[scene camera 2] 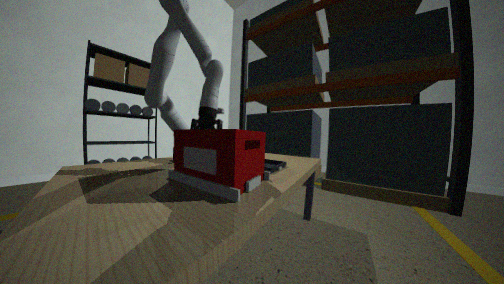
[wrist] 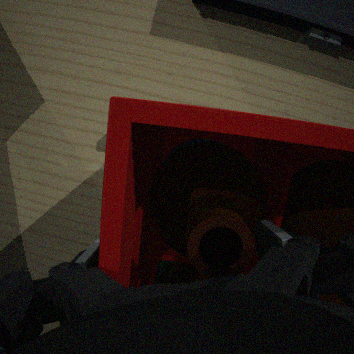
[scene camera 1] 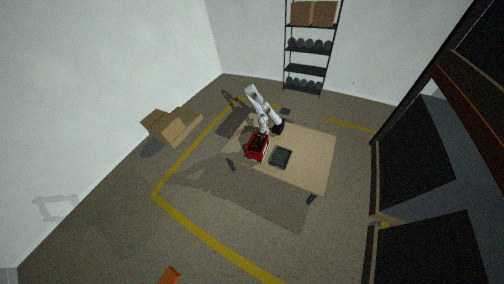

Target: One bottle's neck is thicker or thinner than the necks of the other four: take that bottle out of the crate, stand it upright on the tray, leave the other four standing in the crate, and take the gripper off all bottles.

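Places are measured from the arm's base along level axes (x right, y ahead, z up), in metres.
Pixels of known places: gripper, fingertip midpoint: (wrist: 184,246) (scene camera 1: 262,138); arm's base, link origin: (scene camera 1: 279,123).
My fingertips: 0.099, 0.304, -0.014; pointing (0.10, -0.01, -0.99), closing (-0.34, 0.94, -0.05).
Observation:
Ahead of a thing's pixels: the offset from my fingertips to its middle, as dx, dy, dz. "pt": to the spot under its first point. Level surfaces: height alone.
A red crate {+0.010, +0.107, -0.032} (scene camera 1: 250,151) (scene camera 2: 233,152) (wrist: 211,116) stands on the wooden table {dz -0.120} (scene camera 1: 310,159) (scene camera 2: 123,220) and holds brown bottles {+0.057, +0.115, -0.034} (scene camera 1: 255,143). In the wrist view one bottle {-0.022, +0.009, -0.034} (wrist: 207,211) stands in the crate's corner with its open mouth facing up, and a second bottle {-0.031, +0.099, -0.034} (wrist: 316,197) stands to its right. My gripper (scene camera 1: 262,134) (wrist: 184,246) is open and lowered to the crate's top over the corner bottle. One fingertip shows beside the bottle's neck; the other shows left of the crate's wall. The fingers are hidden behind the crate in scene camera 2. The dark tray {-0.276, +0.089, -0.107} (scene camera 1: 279,157) (scene camera 2: 275,164) (wrist: 281,14) lies empty beside the crate.
Grey stop blocks {pt +0.107, +0.167, -0.101} (scene camera 2: 206,185) hold the crate's base. A black shelf rack (scene camera 1: 284,61) (scene camera 2: 87,91) stands at the back wall. Cardboard boxes (scene camera 1: 169,125) lie on the floor at the left. Big dark storage racks (scene camera 2: 244,76) stand beside the table.

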